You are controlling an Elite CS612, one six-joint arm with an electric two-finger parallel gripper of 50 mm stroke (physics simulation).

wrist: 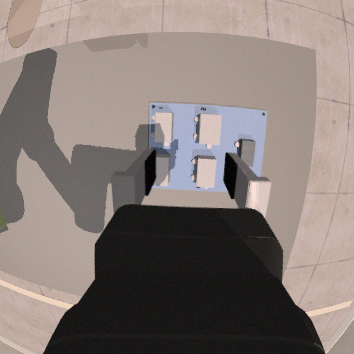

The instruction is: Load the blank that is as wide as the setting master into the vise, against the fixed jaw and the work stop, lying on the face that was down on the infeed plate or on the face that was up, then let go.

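Frame: origin at the arm's base, x ahead, y left, z up, level; metres.
Seen in the pictures: gripper, fingertip midpoint: (189,165).
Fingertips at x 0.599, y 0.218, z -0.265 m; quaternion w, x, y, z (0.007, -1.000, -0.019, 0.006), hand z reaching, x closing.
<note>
Pixels of each thing's top centre, then the offset from my fingertips to it. Level surfaces: height alone.
- blue infeed plate, top centre: (206,148) dx +0.039, dy -0.042, dz -0.327 m
- wider pale block, top centre: (209,129) dx +0.038, dy +0.004, dz -0.291 m
- partly shaded block, top centre: (160,171) dx -0.054, dy -0.089, dz -0.291 m
- darker grey block, top centre: (247,153) dx +0.123, dy -0.039, dz -0.302 m
- grey-brown table top, surface height: dz -0.335 m
The blue infeed plate (182,112) lies below and ahead of the gripper and bears several blocks beside small pale pins. A pale block (164,126) is at its upper left, a wider pale block (210,129) at upper middle, and another pale block (205,171) at lower middle. A partly shaded block (162,171) at lower left is partly hidden by the left finger. A darker grey block (247,151) is at the right. Which one is the setting master or matches its width I cannot tell. The gripper (190,174) is open and empty, above the plate. The vise does not show.
The plate rests on a grey-brown table top (240,72), whose right edge borders a tiled floor (332,150). Dark shadows of the arm fall across the left of the table and onto the plate's left side. A green object (2,220) shows at the far left edge.
</note>
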